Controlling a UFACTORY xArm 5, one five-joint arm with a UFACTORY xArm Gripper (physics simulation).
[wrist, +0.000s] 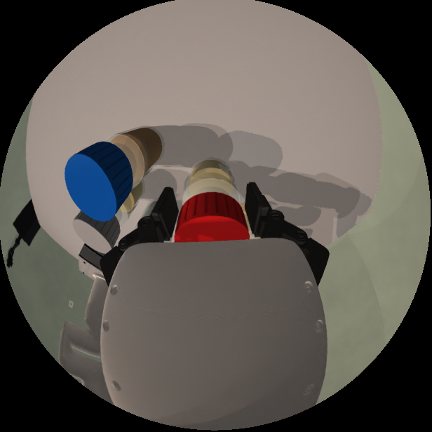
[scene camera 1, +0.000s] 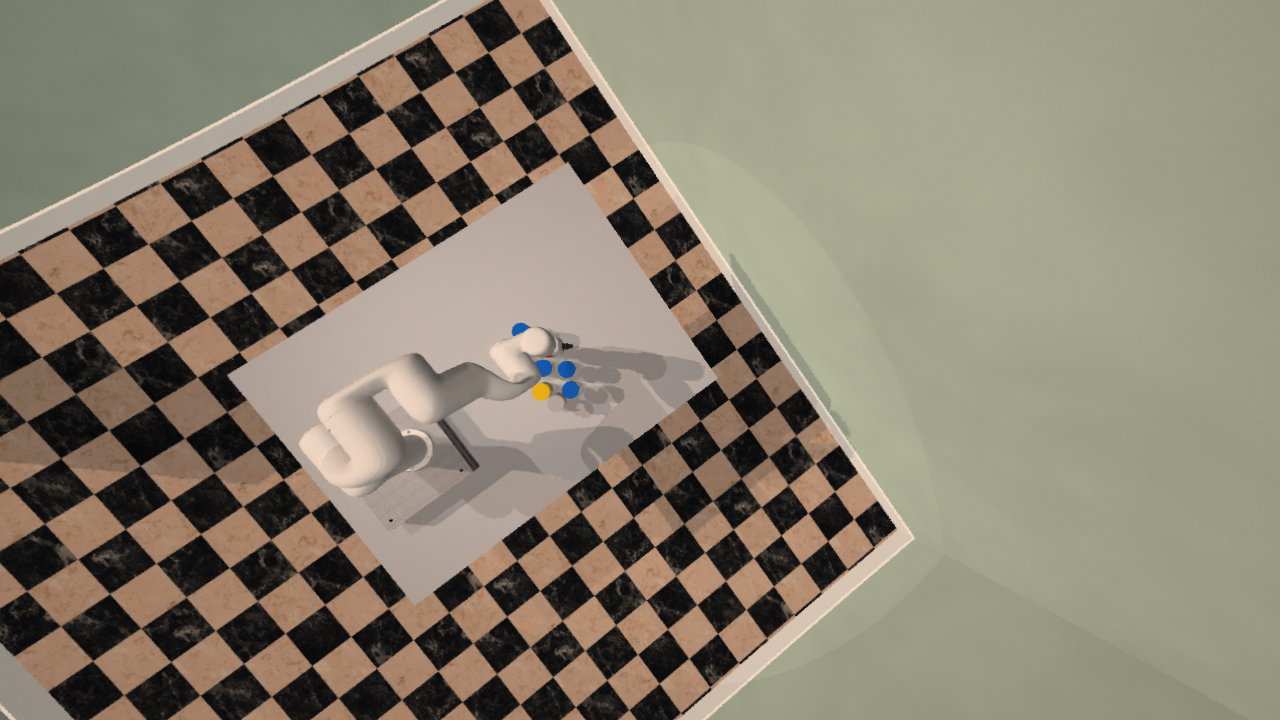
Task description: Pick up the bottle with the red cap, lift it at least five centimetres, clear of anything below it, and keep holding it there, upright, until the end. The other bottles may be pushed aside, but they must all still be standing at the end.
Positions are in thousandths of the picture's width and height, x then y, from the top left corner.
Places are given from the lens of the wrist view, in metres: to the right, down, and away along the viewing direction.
red-capped bottle (wrist: 490,490): 0.00, 0.00, 0.08
